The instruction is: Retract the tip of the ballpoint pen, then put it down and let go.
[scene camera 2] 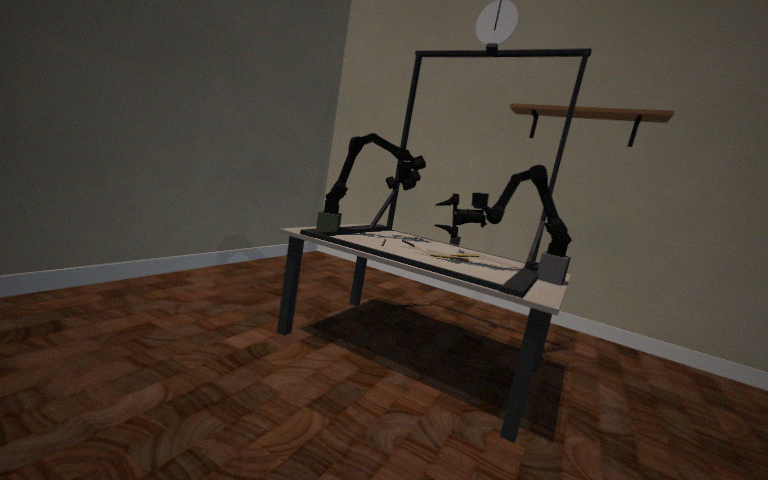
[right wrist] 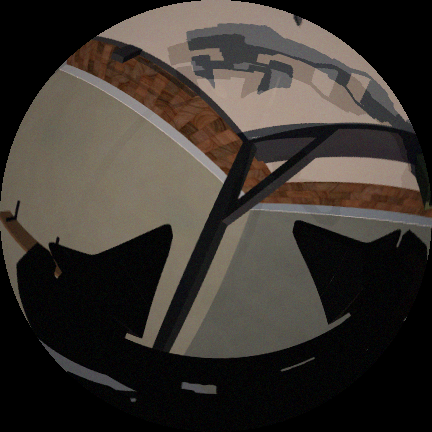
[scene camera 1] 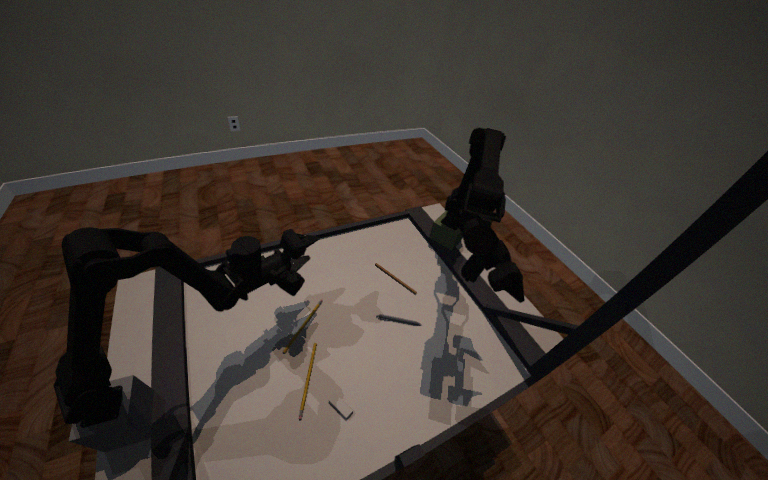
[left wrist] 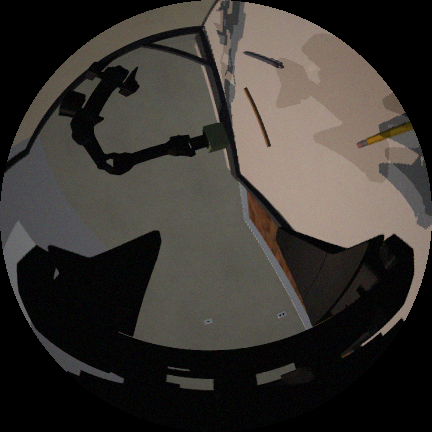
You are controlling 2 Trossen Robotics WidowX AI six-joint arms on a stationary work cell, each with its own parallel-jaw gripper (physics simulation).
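Seen in the pictures: left gripper, fingertip midpoint: [scene camera 2: 434, 214] [scene camera 1: 313, 247] [left wrist: 219, 235]; right gripper, fingertip midpoint: [scene camera 2: 401, 187] [right wrist: 234, 228] [scene camera 1: 517, 291] [left wrist: 127, 60]; left arm's base, link origin: [scene camera 2: 556, 255] [scene camera 1: 102, 406]; right arm's base, link origin: [scene camera 2: 330, 212] [scene camera 1: 451, 222] [left wrist: 205, 139].
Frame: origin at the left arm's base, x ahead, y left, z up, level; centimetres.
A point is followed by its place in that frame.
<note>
The dark grey ballpoint pen [scene camera 1: 398, 320] @[x 68.6, y 5.2, z -10.7 cm] [scene camera 2: 408, 243] @[x 67.8, y 6.7, z -11.1 cm] [left wrist: 264, 59] @[x 66.7, y 6.7, z -10.5 cm] lies flat on the pale table top. In scene camera 1 its narrow end points right; whether the writing tip is out is too small to tell. In the right wrist view one dark end of the pen [right wrist: 298, 20] shows at the top edge. My left gripper [scene camera 1: 312, 249] @[x 48.5, y 23.7, z 7.8 cm] [scene camera 2: 437, 215] @[x 48.5, y 23.7, z 7.8 cm] [left wrist: 219, 235] @[x 48.5, y 23.7, z 7.8 cm] is open and empty, raised above the table, left of and behind the pen in scene camera 1. My right gripper [scene camera 1: 493, 288] [right wrist: 234, 228] @[x 87.4, y -9.5, z 15.9 cm] is open and empty, raised to the right of the pen there.
A brown stick [scene camera 1: 395, 278] @[x 74.2, y 20.1, z -11.0 cm] [scene camera 2: 383, 242] @[x 73.8, y 21.5, z -11.1 cm] [left wrist: 257, 116] @[x 73.8, y 20.8, z -11.0 cm] lies behind the pen in scene camera 1. Two yellow pencils, one [scene camera 1: 303, 326] @[x 41.9, y 12.0, z -11.0 cm] behind the other [scene camera 1: 308, 382] @[x 39.8, y -3.6, z -11.0 cm], and a small bent piece [scene camera 1: 341, 410] @[x 45.6, y -12.7, z -10.3 cm] lie further left. A dark slanted post [scene camera 1: 645, 271] @[x 97.8, y -21.7, z 33.6 cm] rises at the right.
</note>
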